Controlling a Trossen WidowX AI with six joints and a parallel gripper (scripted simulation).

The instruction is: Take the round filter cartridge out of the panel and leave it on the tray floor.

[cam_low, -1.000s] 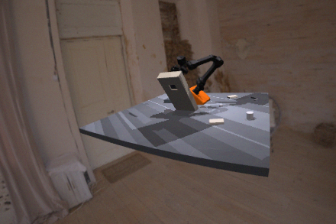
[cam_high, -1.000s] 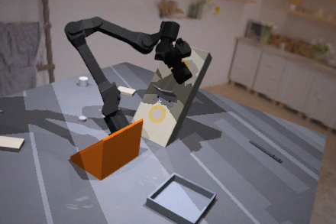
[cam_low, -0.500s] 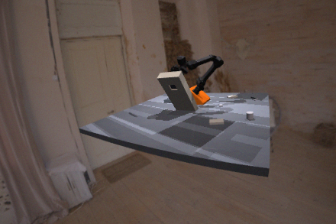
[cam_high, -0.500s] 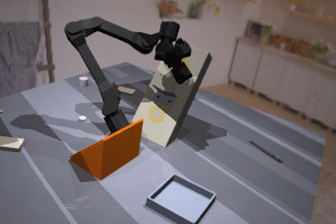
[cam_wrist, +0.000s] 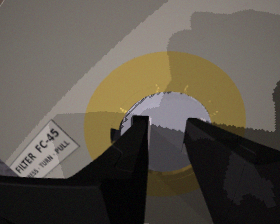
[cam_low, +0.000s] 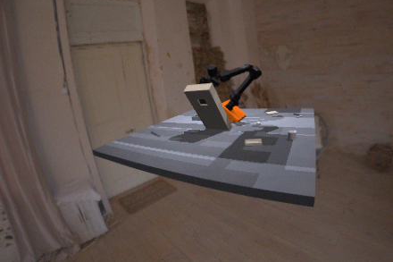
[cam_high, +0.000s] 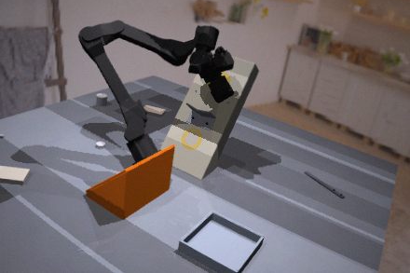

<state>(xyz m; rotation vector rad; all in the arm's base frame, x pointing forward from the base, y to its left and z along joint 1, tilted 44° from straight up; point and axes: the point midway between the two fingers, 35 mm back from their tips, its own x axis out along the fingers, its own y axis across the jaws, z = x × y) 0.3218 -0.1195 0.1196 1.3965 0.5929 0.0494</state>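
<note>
My gripper tip is 10 mm short of the white round filter cartridge and 10 mm above it. Also, from my gripper tip: shallow grey tray (410 mm behind, 280 mm to the right, 240 mm below); then beige service panel (80 mm below, 40 mm behind).
</note>
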